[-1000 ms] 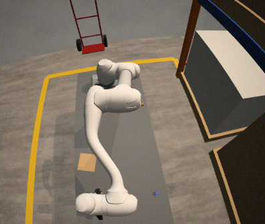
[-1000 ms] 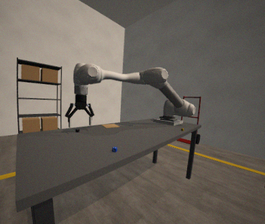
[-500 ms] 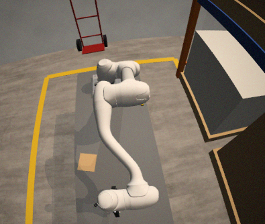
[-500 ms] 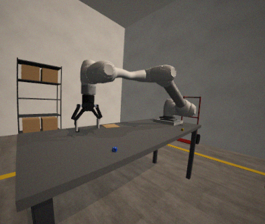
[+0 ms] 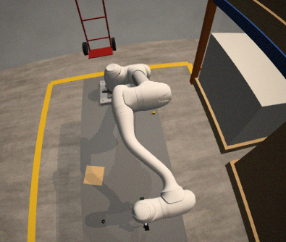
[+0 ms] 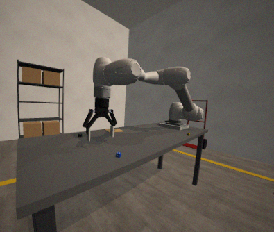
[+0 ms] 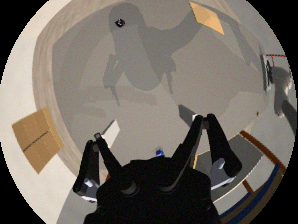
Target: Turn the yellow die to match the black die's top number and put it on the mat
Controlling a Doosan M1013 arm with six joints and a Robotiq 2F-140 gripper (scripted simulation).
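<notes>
My gripper is now 2 cm short of the blue die, 16 cm to the right of it and 5 cm above it. Also, from my hand: tan mat 36 cm behind, 27 cm to the right, 6 cm below; then black die 3 cm behind, 28 cm to the right, 5 cm below; then yellow die 74 cm behind, 31 cm to the left, 5 cm below.
</notes>
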